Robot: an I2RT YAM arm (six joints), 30 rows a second.
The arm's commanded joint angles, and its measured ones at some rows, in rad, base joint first. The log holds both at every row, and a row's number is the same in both.
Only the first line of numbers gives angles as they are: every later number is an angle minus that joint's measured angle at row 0.
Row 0, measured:
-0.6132 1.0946 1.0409 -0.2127 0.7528 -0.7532
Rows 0 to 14, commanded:
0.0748 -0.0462 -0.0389 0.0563 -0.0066 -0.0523
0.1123 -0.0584 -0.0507 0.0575 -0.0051 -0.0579
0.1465 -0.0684 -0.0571 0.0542 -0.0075 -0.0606
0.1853 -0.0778 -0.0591 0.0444 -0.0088 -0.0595
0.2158 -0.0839 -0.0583 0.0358 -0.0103 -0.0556
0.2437 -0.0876 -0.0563 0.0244 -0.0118 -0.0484
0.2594 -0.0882 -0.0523 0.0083 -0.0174 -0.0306
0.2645 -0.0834 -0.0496 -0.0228 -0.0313 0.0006
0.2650 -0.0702 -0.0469 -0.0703 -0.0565 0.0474
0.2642 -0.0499 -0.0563 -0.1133 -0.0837 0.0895
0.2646 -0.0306 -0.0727 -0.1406 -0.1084 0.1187
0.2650 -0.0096 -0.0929 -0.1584 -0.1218 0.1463
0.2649 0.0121 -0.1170 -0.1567 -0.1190 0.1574
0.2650 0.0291 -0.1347 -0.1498 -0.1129 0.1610
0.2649 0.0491 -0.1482 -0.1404 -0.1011 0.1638
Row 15, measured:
0.2613 0.0027 -0.1027 -0.0824 -0.0751 0.0973
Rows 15 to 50, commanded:
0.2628 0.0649 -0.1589 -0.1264 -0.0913 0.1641
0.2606 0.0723 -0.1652 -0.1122 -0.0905 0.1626
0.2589 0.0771 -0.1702 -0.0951 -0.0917 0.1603
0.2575 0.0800 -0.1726 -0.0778 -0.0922 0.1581
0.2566 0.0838 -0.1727 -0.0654 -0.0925 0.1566
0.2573 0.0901 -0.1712 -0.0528 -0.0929 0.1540
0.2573 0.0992 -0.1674 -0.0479 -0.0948 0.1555
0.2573 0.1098 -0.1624 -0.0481 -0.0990 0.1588
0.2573 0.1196 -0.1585 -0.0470 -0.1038 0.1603
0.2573 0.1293 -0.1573 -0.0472 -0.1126 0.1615
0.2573 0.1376 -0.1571 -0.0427 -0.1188 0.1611
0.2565 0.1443 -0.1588 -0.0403 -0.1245 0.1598
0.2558 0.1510 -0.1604 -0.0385 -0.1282 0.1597
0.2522 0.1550 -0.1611 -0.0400 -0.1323 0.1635
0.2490 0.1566 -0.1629 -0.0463 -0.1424 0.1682
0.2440 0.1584 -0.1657 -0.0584 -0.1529 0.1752
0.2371 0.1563 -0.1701 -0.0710 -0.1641 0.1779
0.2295 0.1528 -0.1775 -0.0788 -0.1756 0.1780
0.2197 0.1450 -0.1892 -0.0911 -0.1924 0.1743
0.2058 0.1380 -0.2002 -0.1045 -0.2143 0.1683
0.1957 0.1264 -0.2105 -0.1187 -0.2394 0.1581
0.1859 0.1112 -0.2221 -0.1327 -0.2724 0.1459
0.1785 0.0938 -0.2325 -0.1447 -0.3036 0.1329
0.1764 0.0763 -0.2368 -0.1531 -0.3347 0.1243
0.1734 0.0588 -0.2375 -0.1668 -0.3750 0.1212
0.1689 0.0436 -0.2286 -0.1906 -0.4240 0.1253
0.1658 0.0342 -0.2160 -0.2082 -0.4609 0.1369
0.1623 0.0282 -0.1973 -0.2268 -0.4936 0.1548
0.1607 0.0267 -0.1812 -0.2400 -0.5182 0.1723
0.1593 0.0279 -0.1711 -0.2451 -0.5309 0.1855
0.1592 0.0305 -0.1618 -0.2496 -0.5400 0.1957
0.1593 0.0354 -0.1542 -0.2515 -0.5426 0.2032
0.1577 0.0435 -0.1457 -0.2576 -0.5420 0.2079
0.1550 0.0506 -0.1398 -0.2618 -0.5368 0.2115
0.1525 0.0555 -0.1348 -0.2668 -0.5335 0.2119
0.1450 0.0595 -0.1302 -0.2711 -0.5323 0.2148
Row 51, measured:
0.1587 0.0447 -0.1633 -0.2411 -0.4909 0.1869
